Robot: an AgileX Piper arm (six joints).
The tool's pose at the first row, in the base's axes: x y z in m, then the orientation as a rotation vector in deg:
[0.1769, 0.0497, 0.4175, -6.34, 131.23, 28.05]
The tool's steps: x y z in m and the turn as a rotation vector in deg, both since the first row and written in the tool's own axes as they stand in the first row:
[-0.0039, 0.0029, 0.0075, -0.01, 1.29, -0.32]
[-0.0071, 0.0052, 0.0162, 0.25, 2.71, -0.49]
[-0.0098, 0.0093, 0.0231, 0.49, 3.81, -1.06]
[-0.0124, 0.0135, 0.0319, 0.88, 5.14, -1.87]
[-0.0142, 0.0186, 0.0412, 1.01, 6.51, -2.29]
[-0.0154, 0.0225, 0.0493, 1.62, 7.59, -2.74]
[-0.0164, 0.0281, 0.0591, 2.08, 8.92, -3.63]
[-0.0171, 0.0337, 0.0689, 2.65, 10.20, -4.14]
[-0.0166, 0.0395, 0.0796, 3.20, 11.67, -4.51]
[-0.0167, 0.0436, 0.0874, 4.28, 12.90, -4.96]
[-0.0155, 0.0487, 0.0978, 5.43, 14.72, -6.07]
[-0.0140, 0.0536, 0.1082, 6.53, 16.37, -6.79]
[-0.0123, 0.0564, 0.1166, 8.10, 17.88, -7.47]
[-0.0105, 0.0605, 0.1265, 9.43, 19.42, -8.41]
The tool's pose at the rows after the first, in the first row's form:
[0.1841, 0.0549, 0.4165, -7.06, 132.44, 27.96]
[0.1917, 0.0602, 0.4141, -7.51, 133.85, 27.63]
[0.1973, 0.0664, 0.4130, -8.35, 134.88, 27.10]
[0.2042, 0.0734, 0.4107, -9.46, 136.12, 26.26]
[0.2106, 0.0815, 0.4077, -10.27, 137.40, 25.93]
[0.2161, 0.0881, 0.4047, -10.80, 138.49, 25.01]
[0.2222, 0.0969, 0.4011, -11.99, 139.71, 24.02]
[0.2281, 0.1058, 0.3972, -12.67, 140.96, 23.09]
[0.2337, 0.1152, 0.3920, -13.26, 142.41, 22.25]
[0.2382, 0.1220, 0.3885, -13.60, 143.72, 20.71]
[0.2433, 0.1307, 0.3827, -14.87, 145.44, 18.71]
[0.2482, 0.1393, 0.3767, -15.66, 147.05, 16.95]
[0.2521, 0.1452, 0.3711, -16.12, 148.59, 14.61]
[0.2567, 0.1528, 0.3649, -17.03, 150.03, 12.40]

